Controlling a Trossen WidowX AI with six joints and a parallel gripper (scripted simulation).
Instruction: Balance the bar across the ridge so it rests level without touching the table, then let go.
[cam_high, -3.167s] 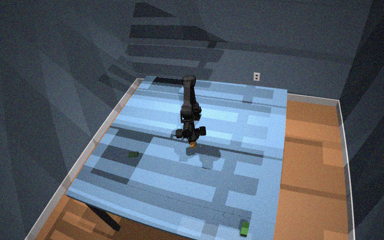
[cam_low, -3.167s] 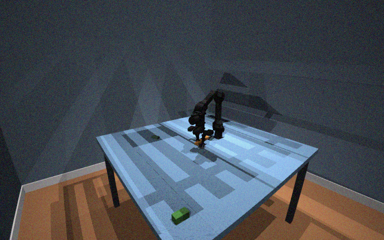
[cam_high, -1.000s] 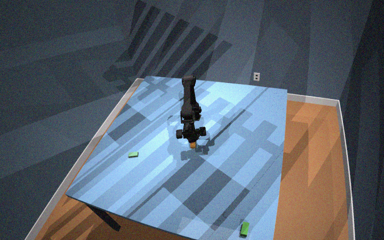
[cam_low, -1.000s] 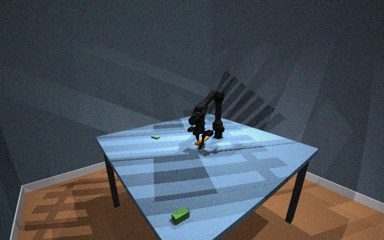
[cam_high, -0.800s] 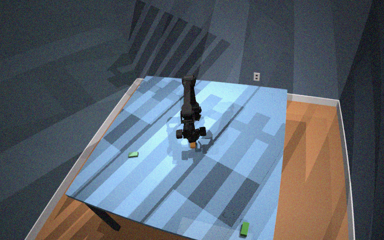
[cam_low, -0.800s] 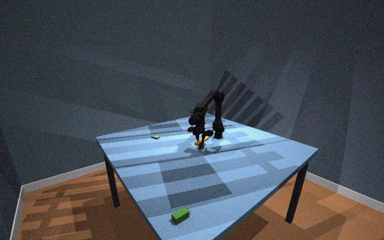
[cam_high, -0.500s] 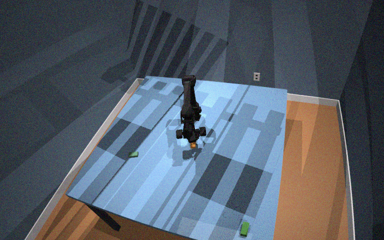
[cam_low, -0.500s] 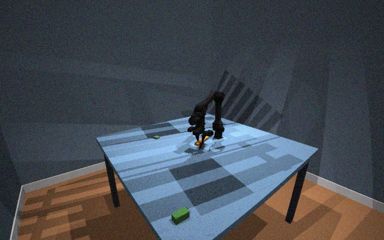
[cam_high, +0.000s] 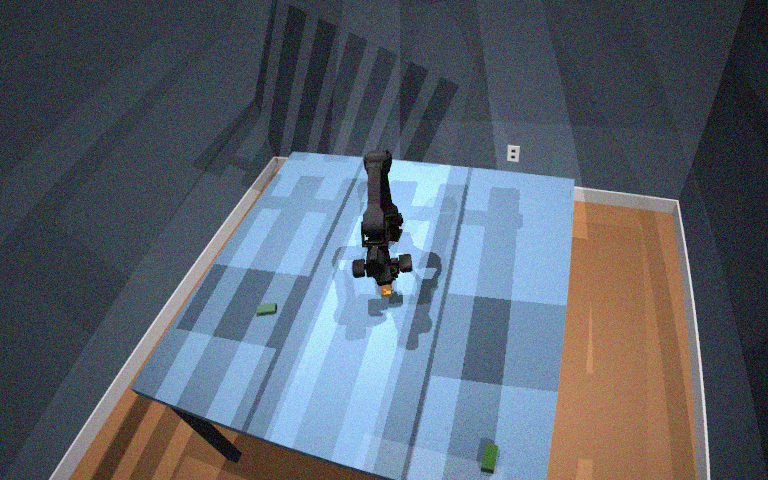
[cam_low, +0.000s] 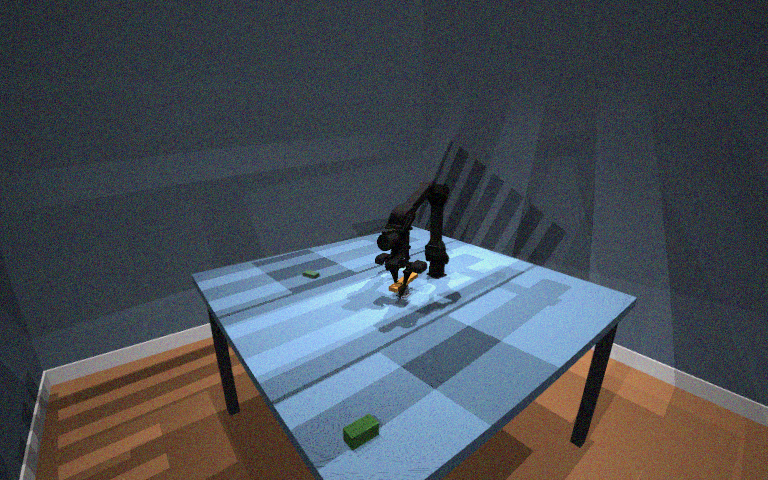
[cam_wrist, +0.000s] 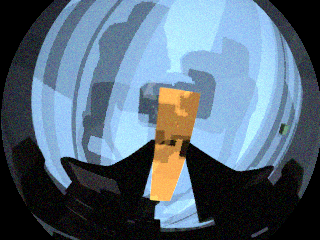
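My gripper tip is 30 mm past the orange bar and 10 mm to the left of it. Also, from my gripper tip: flat light green block: 170 mm ahead, 380 mm to the right, 50 mm below; then darker green block: 480 mm ahead, 430 mm to the left, 40 mm below.
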